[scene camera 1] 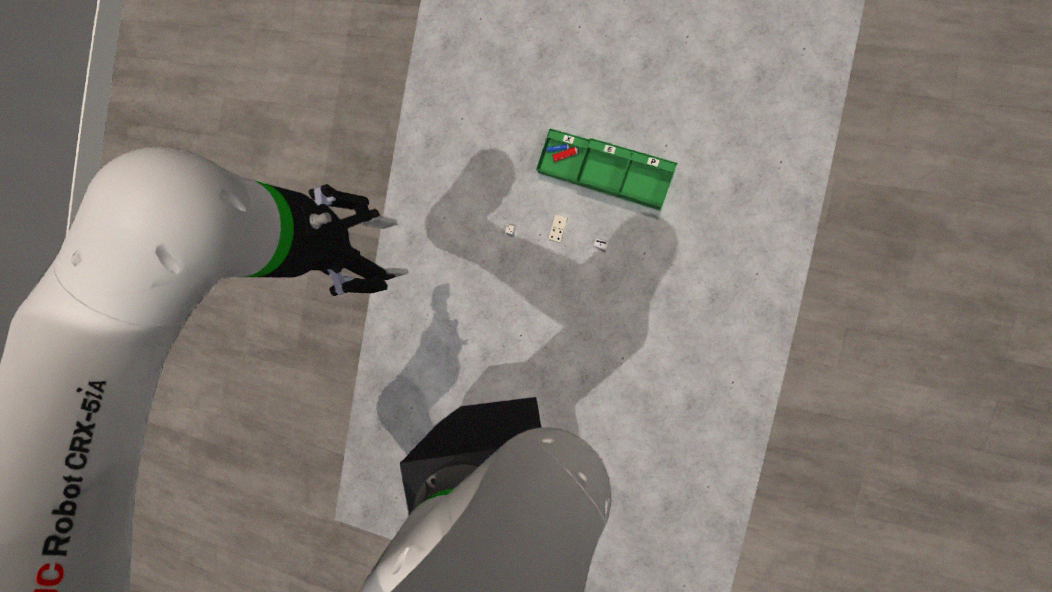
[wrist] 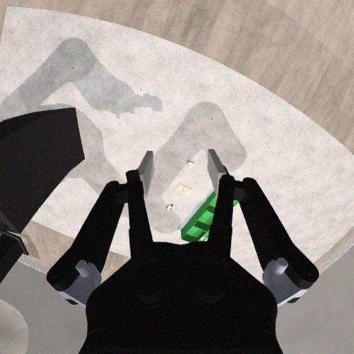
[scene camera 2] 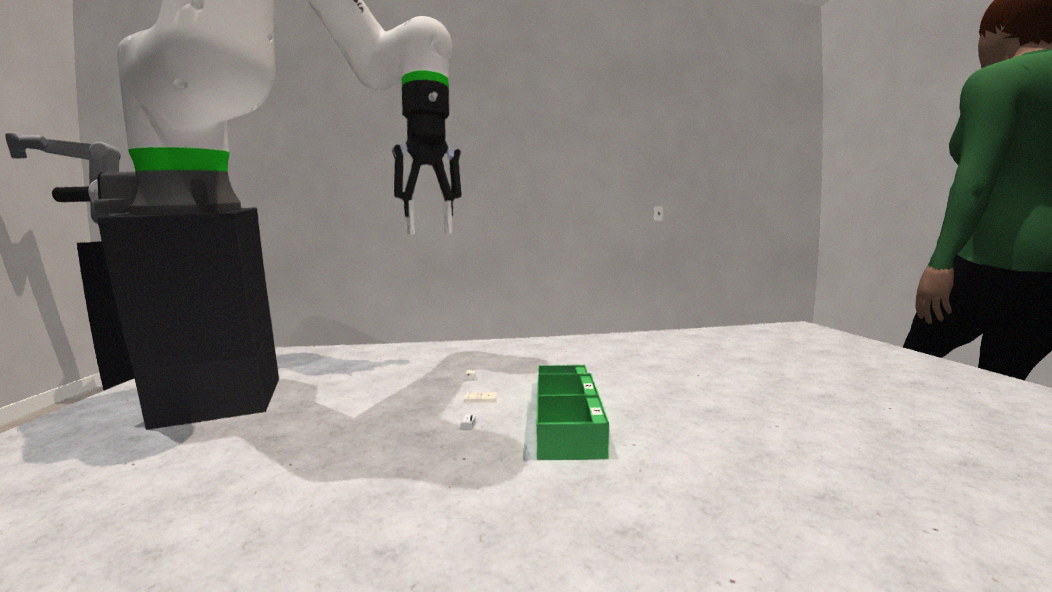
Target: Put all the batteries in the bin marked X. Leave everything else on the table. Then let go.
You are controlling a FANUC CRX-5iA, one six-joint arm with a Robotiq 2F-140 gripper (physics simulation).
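Seen in the pictures: gripper, fingertip midpoint: [scene camera 1: 395, 248] [scene camera 2: 430, 233]; arm's base, link origin: [scene camera 2: 188, 211].
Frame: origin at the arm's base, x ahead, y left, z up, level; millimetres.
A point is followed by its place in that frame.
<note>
A blue battery [scene camera 1: 556, 148] {x 595, y -53, z -303 mm} and a red battery [scene camera 1: 564, 153] {x 584, y -70, z -299 mm} lie side by side in the bin marked X [scene camera 1: 560, 170] {x 554, y -61, z -313 mm}, the left compartment of a green three-part tray [scene camera 1: 625, 197] {x 499, y -191, z -292 mm} [scene camera 2: 572, 440] {x 520, y -269, z -295 mm} [wrist: 202, 221]. The batteries are hidden by the tray walls in scene camera 2, and in the wrist view my right finger covers part of the tray. My gripper [scene camera 1: 390, 247] {x 374, y 150, z -47 mm} [scene camera 2: 429, 220] {x 374, y 150, z -47 mm} [wrist: 180, 159] is partly open with nothing between its fingers. It points down, high above the table and to the left of the tray in scene camera 1.
A small die [scene camera 1: 509, 229] {x 433, y 35, z -304 mm} [scene camera 2: 470, 374] {x 432, y 27, z -307 mm} [wrist: 190, 163], a cream domino [scene camera 1: 557, 228] {x 439, y -61, z -313 mm} [scene camera 2: 480, 396] {x 438, y -67, z -313 mm} [wrist: 183, 189] and a small white block with a black mark [scene camera 1: 600, 243] {x 412, y -148, z -309 mm} [scene camera 2: 467, 421] {x 409, y -157, z -309 mm} [wrist: 170, 207] lie on the table beside the tray. A person [scene camera 2: 1000, 169] stands at the right.
</note>
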